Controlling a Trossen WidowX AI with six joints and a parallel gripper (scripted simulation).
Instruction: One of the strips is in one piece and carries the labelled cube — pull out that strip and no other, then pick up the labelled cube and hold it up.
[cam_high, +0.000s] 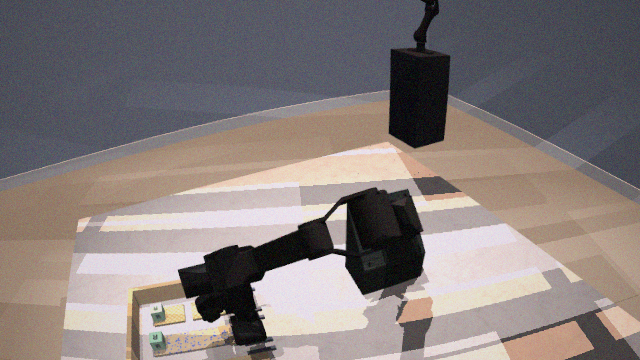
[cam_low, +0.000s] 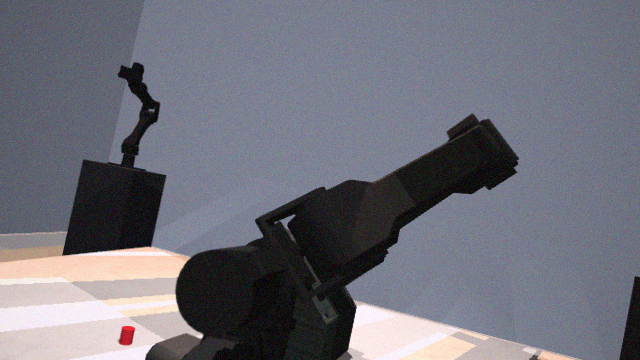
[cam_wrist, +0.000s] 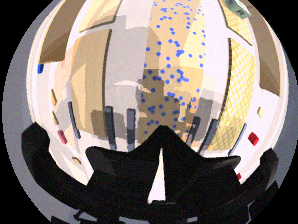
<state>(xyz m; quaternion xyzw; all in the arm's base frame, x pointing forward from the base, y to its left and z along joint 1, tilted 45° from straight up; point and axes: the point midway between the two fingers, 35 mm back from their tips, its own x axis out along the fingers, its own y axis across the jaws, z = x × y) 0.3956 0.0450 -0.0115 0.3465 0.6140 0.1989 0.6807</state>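
Right now my gripper tip is 100 mm short of the speckled strip and 20 mm to the left of it. Also, from my gripper tip: small tan block: 180 mm to the right, 10 mm ahead.
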